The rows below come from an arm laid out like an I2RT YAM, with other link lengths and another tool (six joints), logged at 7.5 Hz.
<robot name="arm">
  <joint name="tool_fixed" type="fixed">
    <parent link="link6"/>
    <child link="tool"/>
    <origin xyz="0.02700 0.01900 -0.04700" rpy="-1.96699 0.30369 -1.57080"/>
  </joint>
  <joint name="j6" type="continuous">
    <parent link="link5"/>
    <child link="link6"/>
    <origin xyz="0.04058 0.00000 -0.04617"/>
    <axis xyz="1 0 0"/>
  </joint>
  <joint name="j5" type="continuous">
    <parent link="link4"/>
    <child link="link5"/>
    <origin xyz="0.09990 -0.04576 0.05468"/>
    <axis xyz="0 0 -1"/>
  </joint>
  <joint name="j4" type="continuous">
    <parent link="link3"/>
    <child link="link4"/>
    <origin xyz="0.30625 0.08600 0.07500"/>
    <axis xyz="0 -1 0"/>
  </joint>
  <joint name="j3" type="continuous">
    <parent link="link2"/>
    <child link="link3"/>
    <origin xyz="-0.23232 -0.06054 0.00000"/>
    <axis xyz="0 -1 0"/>
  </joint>
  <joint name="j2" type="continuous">
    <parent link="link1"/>
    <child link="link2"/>
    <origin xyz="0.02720 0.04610 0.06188"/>
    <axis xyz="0 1 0"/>
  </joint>
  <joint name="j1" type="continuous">
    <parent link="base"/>
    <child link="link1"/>
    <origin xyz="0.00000 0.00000 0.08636"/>
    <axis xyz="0 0 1"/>
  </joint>
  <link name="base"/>
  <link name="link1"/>
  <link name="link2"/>
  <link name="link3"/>
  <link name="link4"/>
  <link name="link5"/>
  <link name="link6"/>
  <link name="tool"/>
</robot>
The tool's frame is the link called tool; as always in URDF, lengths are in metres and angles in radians. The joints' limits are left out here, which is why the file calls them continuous.
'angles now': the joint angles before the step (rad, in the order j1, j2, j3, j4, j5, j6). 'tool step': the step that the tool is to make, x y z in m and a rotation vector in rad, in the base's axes. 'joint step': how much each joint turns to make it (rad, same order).
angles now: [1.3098, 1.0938, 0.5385, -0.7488, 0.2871, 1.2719]
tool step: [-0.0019, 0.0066, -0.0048, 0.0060, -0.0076, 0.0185]
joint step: [0.0135, 0.0409, 0.0095, 0.0410, 0.0043, -0.0067]
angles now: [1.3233, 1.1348, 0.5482, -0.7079, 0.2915, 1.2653]
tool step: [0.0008, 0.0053, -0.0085, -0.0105, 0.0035, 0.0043]
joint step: [0.0013, 0.0582, 0.0131, 0.0348, -0.0016, -0.0028]
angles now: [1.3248, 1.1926, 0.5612, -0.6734, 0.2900, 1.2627]
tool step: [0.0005, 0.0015, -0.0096, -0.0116, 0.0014, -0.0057]
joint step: [0.0005, 0.0407, -0.0013, 0.0288, 0.0030, 0.0058]
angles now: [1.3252, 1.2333, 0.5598, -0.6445, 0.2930, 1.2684]
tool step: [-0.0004, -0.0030, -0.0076, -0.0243, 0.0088, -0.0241]
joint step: [0.0001, 0.0233, -0.0040, -0.0057, 0.0031, 0.0252]
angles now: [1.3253, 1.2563, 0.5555, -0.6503, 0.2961, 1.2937]
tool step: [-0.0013, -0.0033, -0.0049, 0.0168, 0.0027, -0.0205]
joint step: [0.0016, -0.0174, -0.0331, 0.0244, -0.0016, 0.0241]
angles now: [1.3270, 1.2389, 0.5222, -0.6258, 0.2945, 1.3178]
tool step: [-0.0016, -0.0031, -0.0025, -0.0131, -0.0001, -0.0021]
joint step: [0.0042, -0.0008, -0.0065, -0.0086, 0.0045, 0.0057]
